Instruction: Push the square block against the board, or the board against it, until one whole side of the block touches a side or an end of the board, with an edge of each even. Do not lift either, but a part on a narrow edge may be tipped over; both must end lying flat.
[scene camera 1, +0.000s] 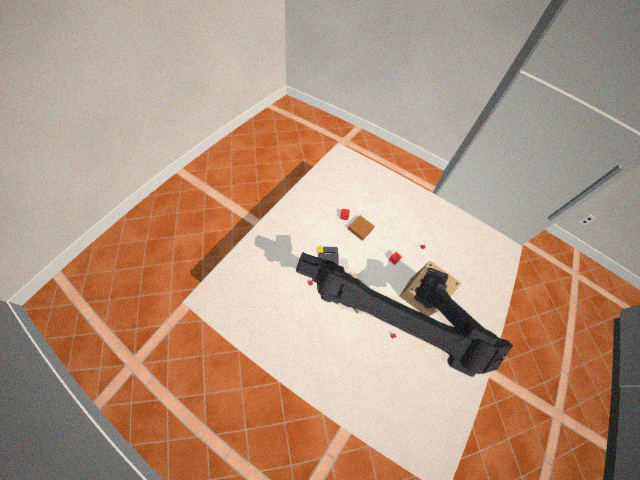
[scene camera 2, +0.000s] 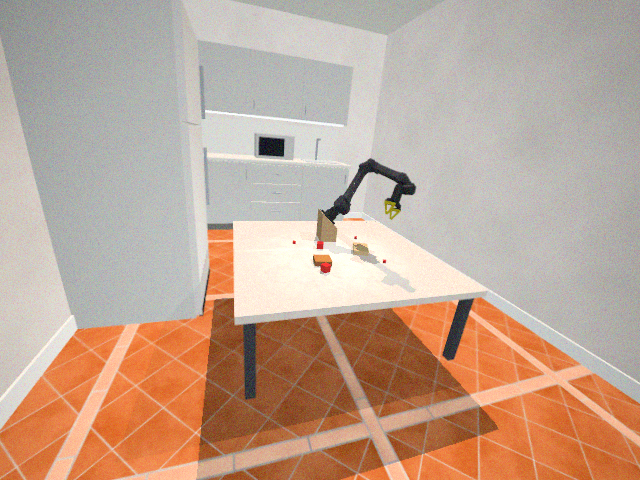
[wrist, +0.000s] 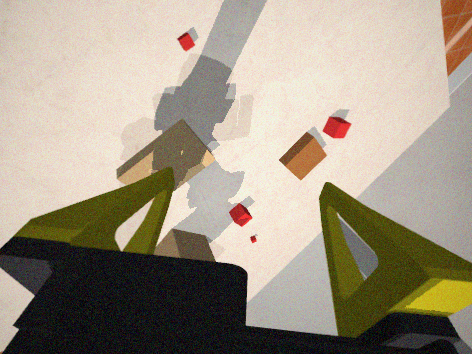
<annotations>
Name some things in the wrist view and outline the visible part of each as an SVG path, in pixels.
My gripper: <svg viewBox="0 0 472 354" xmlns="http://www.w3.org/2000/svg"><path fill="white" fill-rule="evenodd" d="M0 248L0 268L35 295L13 324L19 330L2 354L458 354L453 343L460 341L461 338L448 316L472 304L471 262L365 206L330 182L325 182L319 196L319 206L338 336L246 326L248 273L244 268L231 263L153 255L175 186L172 167L166 167L124 187L32 218ZM338 214L377 255L378 267L366 280L364 280L346 243ZM154 198L143 222L121 251L115 240L118 227Z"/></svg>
A brown square block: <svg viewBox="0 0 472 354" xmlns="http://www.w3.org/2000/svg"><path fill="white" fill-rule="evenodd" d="M308 132L279 159L300 181L327 156L315 137Z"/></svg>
A tan board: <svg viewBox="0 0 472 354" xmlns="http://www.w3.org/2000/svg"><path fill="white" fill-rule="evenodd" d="M216 159L182 118L117 168L117 180L125 185L129 185L166 167L172 167L175 179L174 192Z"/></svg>
</annotations>
